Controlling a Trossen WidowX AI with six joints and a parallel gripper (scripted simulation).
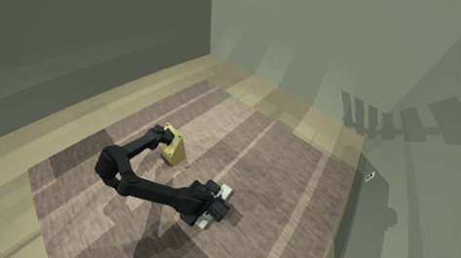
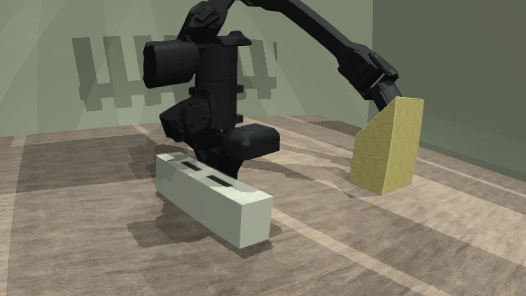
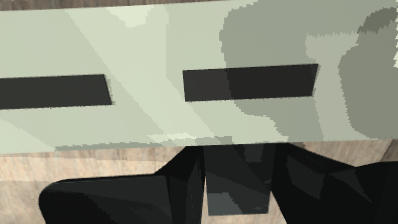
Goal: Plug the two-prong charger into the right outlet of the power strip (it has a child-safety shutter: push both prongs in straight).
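My gripper tip is now 2 cm short of the two-prong charger and 1 cm below it.
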